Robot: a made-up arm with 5 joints.
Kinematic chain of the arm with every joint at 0, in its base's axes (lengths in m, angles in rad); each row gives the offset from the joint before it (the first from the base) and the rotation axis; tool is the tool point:
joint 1: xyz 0 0 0.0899 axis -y
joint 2: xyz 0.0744 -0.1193 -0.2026 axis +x
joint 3: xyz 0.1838 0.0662 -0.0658 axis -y
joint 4: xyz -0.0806 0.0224 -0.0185 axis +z
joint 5: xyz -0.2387 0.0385 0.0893 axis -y
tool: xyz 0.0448 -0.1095 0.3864
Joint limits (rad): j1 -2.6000..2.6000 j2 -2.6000..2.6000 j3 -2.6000..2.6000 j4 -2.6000..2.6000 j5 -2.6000..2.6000
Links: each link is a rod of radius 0.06 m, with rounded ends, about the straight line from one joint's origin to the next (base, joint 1, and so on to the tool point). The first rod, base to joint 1, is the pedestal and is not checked.
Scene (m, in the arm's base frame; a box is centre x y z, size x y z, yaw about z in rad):
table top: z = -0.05
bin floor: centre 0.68 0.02 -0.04 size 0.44 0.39 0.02 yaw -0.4
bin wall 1: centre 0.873 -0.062 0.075 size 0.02 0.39 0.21 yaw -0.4
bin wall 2: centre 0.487 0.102 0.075 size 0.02 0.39 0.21 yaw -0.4
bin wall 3: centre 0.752 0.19 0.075 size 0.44 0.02 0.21 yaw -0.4
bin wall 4: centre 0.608 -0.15 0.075 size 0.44 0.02 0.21 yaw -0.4
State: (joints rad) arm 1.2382 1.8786 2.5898 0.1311 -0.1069
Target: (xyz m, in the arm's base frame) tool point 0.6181 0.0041 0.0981
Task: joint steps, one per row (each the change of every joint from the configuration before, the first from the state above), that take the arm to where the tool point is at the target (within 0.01 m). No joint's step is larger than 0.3 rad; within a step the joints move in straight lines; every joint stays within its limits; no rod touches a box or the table.
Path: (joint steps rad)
1: 0.2724 -0.1174 0.0020 -0.1128 0.0882
2: 0.2723 -0.1175 0.0021 -0.1128 0.0881
3: 0.2724 -0.1174 0.0020 -0.1127 0.0882
4: 0.2723 -0.1175 0.0021 -0.1128 0.0881
5: 0.2724 -0.1174 0.0020 -0.1128 0.0882
6: -0.2483 -0.2374 -0.1009 0.2317 -0.1434
7: -0.2483 -0.2374 -0.1010 0.2317 -0.1433
8: -0.2483 -0.2374 -0.1009 0.2317 -0.1434
9: -0.2483 -0.2374 -0.1010 0.2317 -0.1433

